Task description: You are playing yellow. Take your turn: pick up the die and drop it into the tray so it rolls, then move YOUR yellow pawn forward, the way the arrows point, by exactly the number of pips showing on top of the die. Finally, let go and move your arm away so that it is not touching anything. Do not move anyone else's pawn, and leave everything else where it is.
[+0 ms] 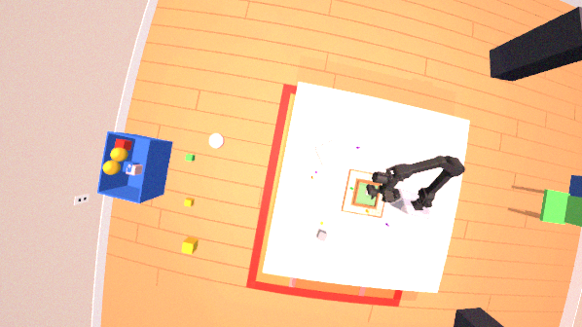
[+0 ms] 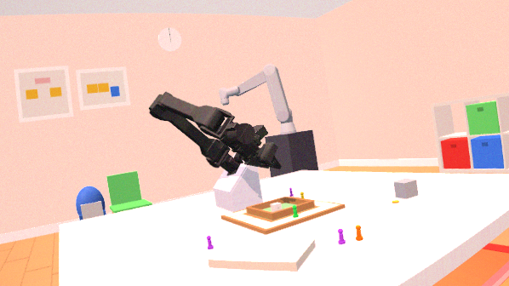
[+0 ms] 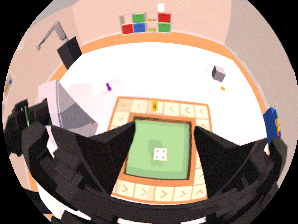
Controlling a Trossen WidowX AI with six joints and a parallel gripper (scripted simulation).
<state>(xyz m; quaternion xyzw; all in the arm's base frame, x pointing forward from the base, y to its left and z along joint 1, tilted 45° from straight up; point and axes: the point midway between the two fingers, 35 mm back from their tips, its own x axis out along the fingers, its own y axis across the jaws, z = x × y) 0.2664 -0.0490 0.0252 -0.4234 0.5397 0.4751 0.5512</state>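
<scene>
Right now the yellow pawn is 120 mm below my gripper tip, 110 mm to the left of it and 10 mm behind it. Round my gripper tip: white die (120 mm below, 10 mm to the right); green pawn (120 mm below, 110 mm ahead, 40 mm to the right); green tray floor (140 mm below).
</scene>
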